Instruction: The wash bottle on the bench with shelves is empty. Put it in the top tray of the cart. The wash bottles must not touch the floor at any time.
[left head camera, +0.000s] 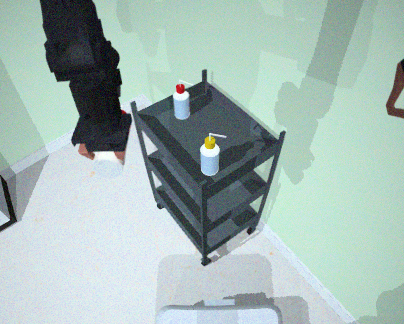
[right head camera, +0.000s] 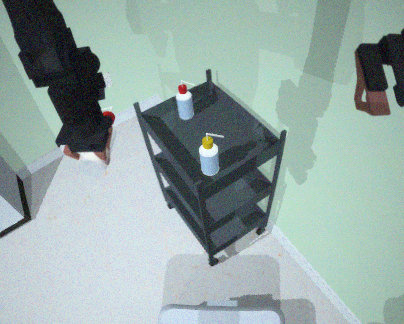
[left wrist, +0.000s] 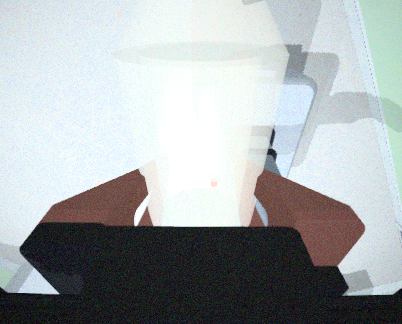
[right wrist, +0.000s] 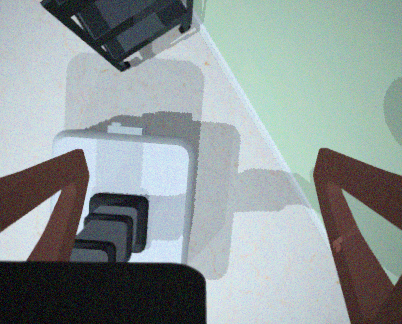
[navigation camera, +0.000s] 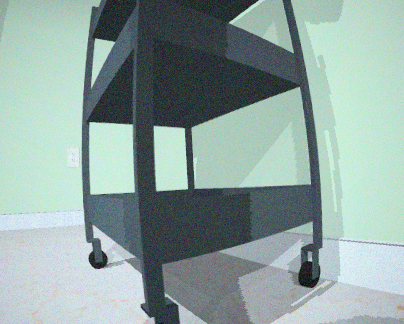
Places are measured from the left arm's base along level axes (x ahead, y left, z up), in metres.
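Pixels of known places: left gripper, fingertip midpoint: (left head camera: 112, 162) (right head camera: 98, 162) (left wrist: 201, 162); right gripper, fingertip midpoint: (right head camera: 390, 102) (right wrist: 201, 161).
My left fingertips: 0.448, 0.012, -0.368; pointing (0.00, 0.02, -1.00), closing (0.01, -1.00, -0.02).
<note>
Ahead of a thing's pixels: the offset from my left fingertips to its middle, as dx, dy, dz. "spot": to the spot under its first point. Level surfaces: height alone.
My left gripper (left head camera: 102, 155) (right head camera: 88, 155) (left wrist: 201, 162) is shut on a pale, see-through wash bottle {+0.054, +0.010, +0.025} (left head camera: 108, 166) (left wrist: 200, 115), which is left of the cart in the left head camera. Its red cap (right head camera: 108, 117) shows behind the gripper. The dark grey cart (left head camera: 204, 220) (right head camera: 206, 220) (navigation camera: 145, 150) has three trays. On its top tray {dz -0.379} (left head camera: 220, 110) (right head camera: 227, 112) stand a blue-filled, red-capped bottle {+0.536, -0.095, -0.292} (left head camera: 182, 105) (right head camera: 185, 106) at the back left and a blue-filled, yellow-capped bottle {+0.269, -0.202, -0.292} (left head camera: 209, 160) (right head camera: 209, 160) at the front corner. My right gripper (right wrist: 201, 161) is open and empty, right of the cart in the head views.
The pale robot base (left head camera: 250, 315) (right head camera: 250, 316) (right wrist: 165, 165) is below the cart in the head views. A green wall (left head camera: 340, 225) (navigation camera: 365, 150) runs behind and right of the cart. A dark-edged unit {spot: +0.436, +1.120, -0.970} (left head camera: 7, 200) (right head camera: 22, 197) is at the left edge.
</note>
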